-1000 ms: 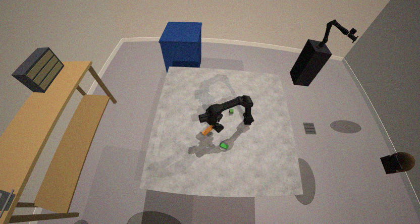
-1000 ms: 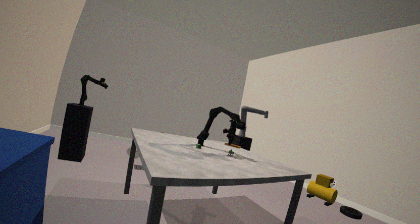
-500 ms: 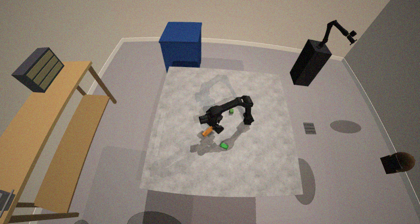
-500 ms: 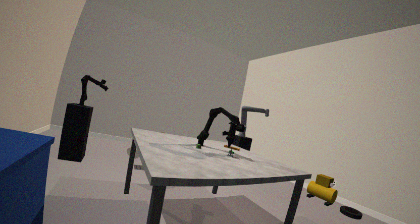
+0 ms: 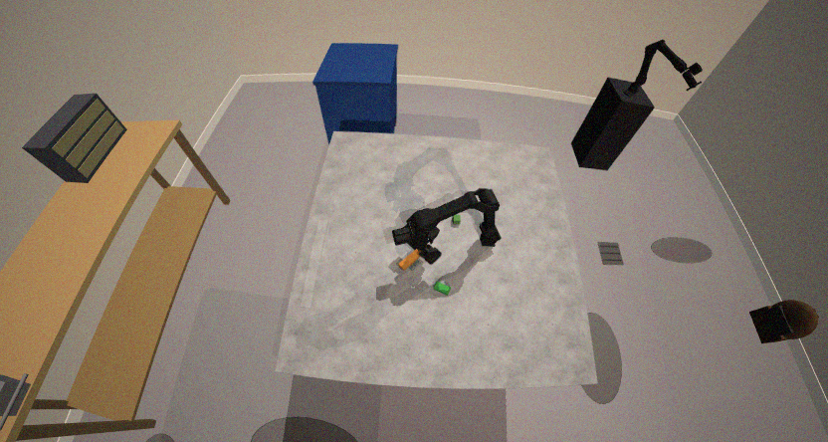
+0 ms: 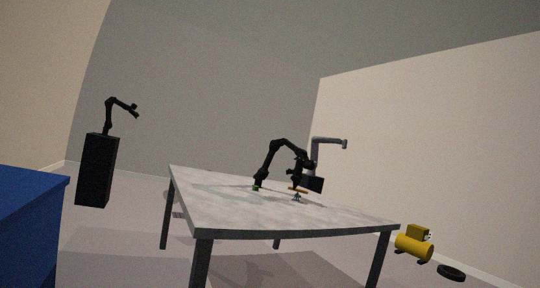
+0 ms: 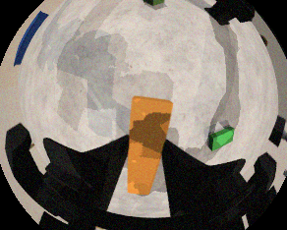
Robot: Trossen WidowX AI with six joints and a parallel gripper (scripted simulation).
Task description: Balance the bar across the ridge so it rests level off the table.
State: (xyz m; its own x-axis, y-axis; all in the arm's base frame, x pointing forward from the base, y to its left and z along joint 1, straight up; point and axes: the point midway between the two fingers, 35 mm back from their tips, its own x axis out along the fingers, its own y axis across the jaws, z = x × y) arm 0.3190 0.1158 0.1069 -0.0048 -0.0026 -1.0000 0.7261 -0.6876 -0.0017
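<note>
My gripper tip is now 20 mm to the right of the orange bar and 20 mm short of it. From my gripper tip the other things lie so: green cube 210 mm to the right, 170 mm behind, 60 mm below.
</note>
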